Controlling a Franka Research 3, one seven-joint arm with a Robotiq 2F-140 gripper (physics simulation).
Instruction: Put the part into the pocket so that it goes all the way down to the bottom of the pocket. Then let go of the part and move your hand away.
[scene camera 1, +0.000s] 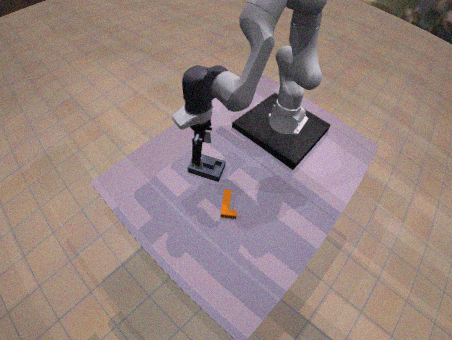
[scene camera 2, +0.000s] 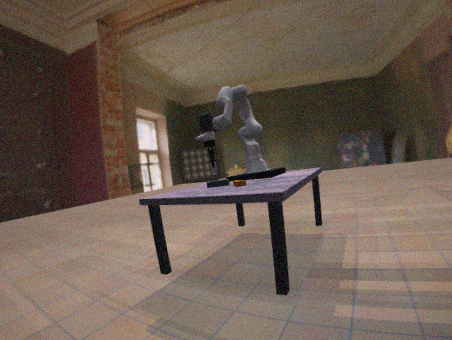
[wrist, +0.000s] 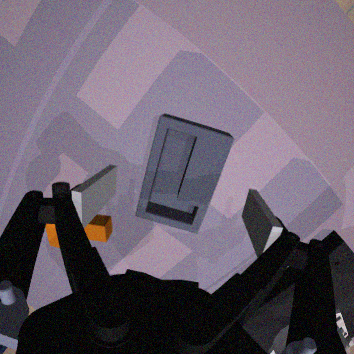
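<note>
An orange L-shaped part (scene camera 1: 226, 202) (scene camera 2: 240, 183) lies flat on the table, beside the pocket block and apart from it. In the wrist view the part (wrist: 101, 231) is partly hidden behind the left finger. The dark grey block (scene camera 1: 206, 173) (scene camera 2: 218, 183) (wrist: 212, 165) lies on the table with its L-shaped pocket (wrist: 172, 162) facing up and empty. My gripper (scene camera 1: 197, 162) (scene camera 2: 214, 165) (wrist: 179, 191) is wide open and holds nothing. It points down above the block, with a gap below the fingertips in the scene camera 2 view.
The arm stands on a black base plate (scene camera 1: 310, 131) (scene camera 2: 265, 174), behind the block and part. The purple patterned table (scene camera 1: 200, 295) (scene camera 2: 215, 198) has shadows across its top. Its edge and the tiled floor show around it.
</note>
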